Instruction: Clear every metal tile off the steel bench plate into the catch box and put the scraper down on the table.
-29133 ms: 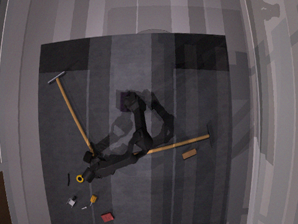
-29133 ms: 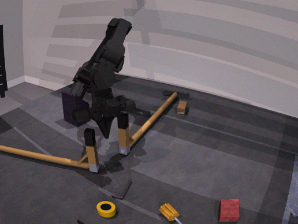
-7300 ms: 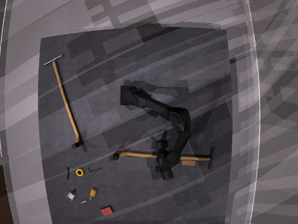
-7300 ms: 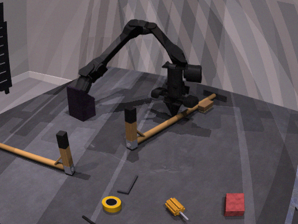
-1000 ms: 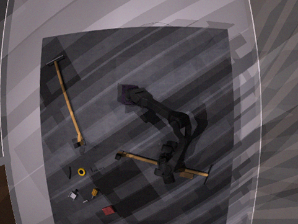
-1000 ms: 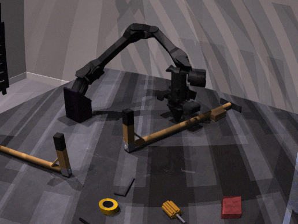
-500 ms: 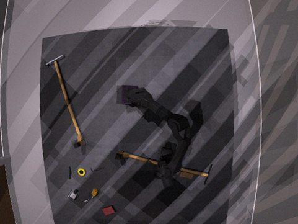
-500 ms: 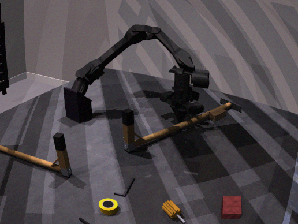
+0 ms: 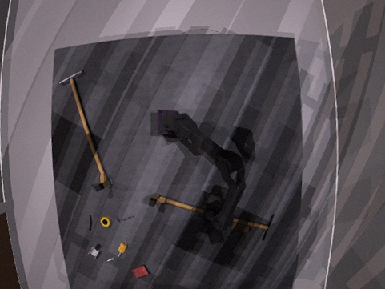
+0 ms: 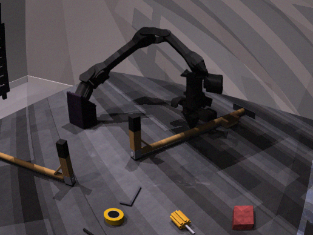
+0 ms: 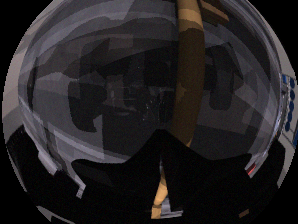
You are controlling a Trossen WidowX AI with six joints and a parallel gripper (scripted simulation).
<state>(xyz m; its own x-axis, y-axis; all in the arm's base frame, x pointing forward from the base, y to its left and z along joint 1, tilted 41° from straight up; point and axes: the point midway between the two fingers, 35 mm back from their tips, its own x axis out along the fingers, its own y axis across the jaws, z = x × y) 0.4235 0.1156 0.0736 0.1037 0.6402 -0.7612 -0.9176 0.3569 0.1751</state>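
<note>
The long wooden-handled scraper lies 30 mm ahead of my gripper tip, 20 mm to the left of it and 50 mm above it. Round my gripper tip: yellow-handled tool: 180 mm ahead, 470 mm to the right; then wooden block: 110 mm ahead, 140 mm to the left; then red block: 320 mm ahead, 390 mm to the right.
</note>
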